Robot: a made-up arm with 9 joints. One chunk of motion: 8 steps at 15 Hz.
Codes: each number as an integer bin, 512 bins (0 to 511) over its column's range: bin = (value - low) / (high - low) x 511, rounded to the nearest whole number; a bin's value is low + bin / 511 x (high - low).
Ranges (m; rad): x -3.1..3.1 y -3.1..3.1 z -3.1..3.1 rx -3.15..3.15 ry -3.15..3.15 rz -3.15..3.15
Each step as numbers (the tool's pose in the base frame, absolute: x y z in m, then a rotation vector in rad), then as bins.
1 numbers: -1.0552 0.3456 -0.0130 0.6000 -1.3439 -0.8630
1 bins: 169 284 254 304 146 186
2 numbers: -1.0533 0.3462 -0.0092 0.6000 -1.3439 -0.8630
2 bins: 169 284 255 304 146 186
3 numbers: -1.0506 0.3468 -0.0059 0.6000 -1.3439 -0.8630
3 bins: 169 284 255 304 146 186
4 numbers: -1.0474 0.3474 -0.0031 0.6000 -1.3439 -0.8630
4 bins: 169 284 255 304 146 186
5 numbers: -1.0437 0.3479 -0.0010 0.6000 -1.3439 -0.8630
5 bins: 169 284 255 304 146 186
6 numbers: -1.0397 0.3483 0.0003 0.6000 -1.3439 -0.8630
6 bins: 170 284 256 304 146 186
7 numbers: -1.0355 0.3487 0.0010 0.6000 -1.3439 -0.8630
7 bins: 170 284 256 304 146 186
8 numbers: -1.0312 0.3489 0.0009 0.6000 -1.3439 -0.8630
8 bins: 171 284 256 304 146 186
